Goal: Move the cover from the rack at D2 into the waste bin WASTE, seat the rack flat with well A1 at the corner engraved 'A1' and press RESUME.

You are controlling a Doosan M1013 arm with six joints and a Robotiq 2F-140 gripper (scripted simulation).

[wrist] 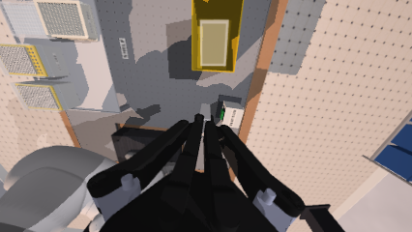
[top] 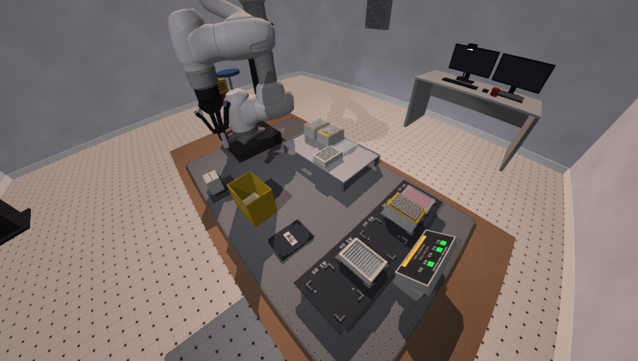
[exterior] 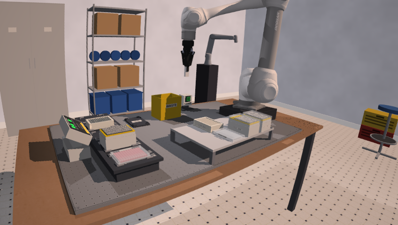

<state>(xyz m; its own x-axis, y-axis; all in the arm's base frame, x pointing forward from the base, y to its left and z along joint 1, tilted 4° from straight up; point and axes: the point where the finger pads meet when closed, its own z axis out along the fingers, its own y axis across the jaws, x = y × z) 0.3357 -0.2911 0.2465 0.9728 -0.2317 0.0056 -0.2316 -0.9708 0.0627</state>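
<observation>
The resume key box lies 9 cm behind my hand, 6 cm to the right of it and 22 cm below it. Also, from my hand: reservoir 62 cm ahead, 1 cm to the right, 22 cm below; then yellow waste bin 14 cm ahead, 4 cm to the right, 24 cm below; then shelf 19 cm ahead, 44 cm to the left, 22 cm below.
</observation>
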